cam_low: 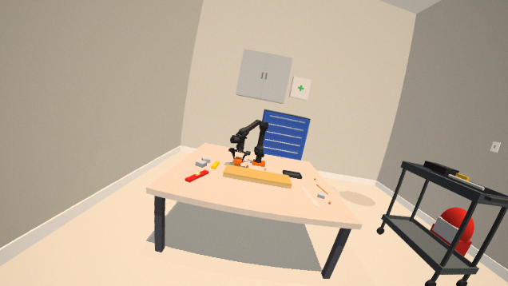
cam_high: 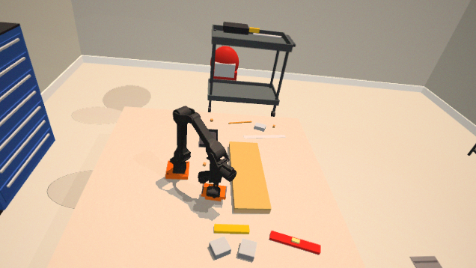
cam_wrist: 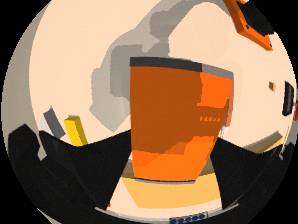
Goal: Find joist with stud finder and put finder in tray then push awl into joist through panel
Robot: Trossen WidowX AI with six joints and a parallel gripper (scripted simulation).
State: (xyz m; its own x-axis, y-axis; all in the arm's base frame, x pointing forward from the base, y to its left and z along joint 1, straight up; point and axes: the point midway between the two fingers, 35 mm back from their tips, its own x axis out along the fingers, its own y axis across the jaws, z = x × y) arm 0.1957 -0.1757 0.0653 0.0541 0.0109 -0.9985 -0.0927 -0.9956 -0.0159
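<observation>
Right now the awl is 10 mm ahead of my gripper tip, 90 mm to the left of it and 50 mm below it. The rest, counted from my gripper tip: red level 370 mm ahead, 230 mm to the right, 40 mm below; then yellow bar 90 mm ahead, 170 mm to the right, 50 mm below; then stud finder 20 mm behind, 30 mm below.
</observation>
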